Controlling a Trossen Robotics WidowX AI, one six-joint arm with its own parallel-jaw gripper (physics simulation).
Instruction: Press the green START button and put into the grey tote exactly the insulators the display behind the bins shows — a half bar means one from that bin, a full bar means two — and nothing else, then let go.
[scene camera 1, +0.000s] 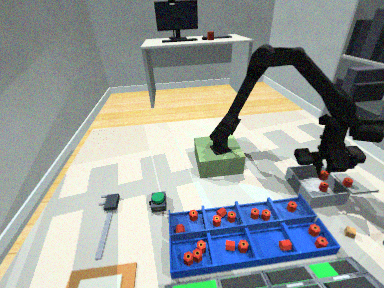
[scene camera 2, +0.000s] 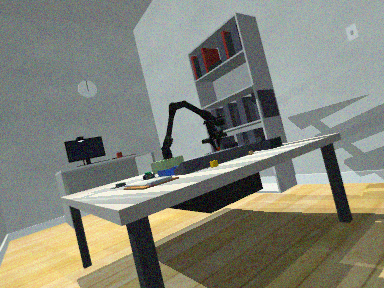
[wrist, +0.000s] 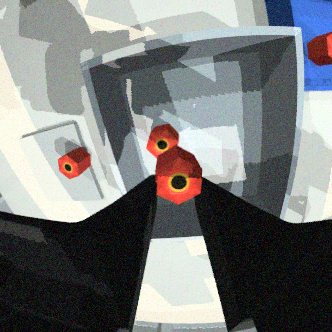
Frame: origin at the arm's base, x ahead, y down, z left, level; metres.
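Where they show: gripper, fingertip midpoint: (scene camera 1: 322, 174) (scene camera 2: 218, 149) (wrist: 175, 181); arm's base, origin of the base link: (scene camera 1: 220, 149) (scene camera 2: 168, 158).
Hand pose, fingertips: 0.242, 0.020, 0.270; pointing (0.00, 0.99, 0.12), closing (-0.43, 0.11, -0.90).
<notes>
Each offset is from my fingertips to the centre of the thing, as dx, dy, dz. "spot": to the spot under its first point.
My gripper (scene camera 1: 323, 171) (wrist: 175, 181) is shut on a red insulator {+0.008, -0.003, -0.004} (scene camera 1: 324, 175) (wrist: 179, 167), held above the grey tote {+0.002, +0.037, -0.021} (scene camera 1: 327, 200) (wrist: 284, 80). Another red insulator {+0.016, +0.046, +0.007} (scene camera 1: 324, 187) (wrist: 161, 141) lies in the tote. The blue bins (scene camera 1: 264, 242) (wrist: 312, 20) form two rows of four, with red insulators in each. The green START button {-0.126, +0.044, -0.549} (scene camera 1: 158, 196) (scene camera 2: 148, 175) is left of them. At the bottom of scene camera 1 the display {spot: +0.219, +0.017, -0.313} (scene camera 1: 289, 276) is cut off; a wide green bar shows at its left and a shorter one near its right.
A red insulator {+0.029, +0.044, +0.101} (scene camera 1: 347, 182) (wrist: 74, 162) lies outside the tote on a flat grey plate {spot: +0.074, +0.056, +0.152} (scene camera 1: 369, 189) (wrist: 82, 189). A small tan block {+0.172, +0.054, -0.059} (scene camera 1: 350, 232) is right of the bins. A caliper-like tool {spot: -0.066, +0.061, -0.722} (scene camera 1: 105, 234) and a wooden frame {spot: +0.036, +0.058, -0.726} (scene camera 1: 102, 268) are at the left. The arm's green base (scene camera 1: 220, 165) stands behind the bins.
</notes>
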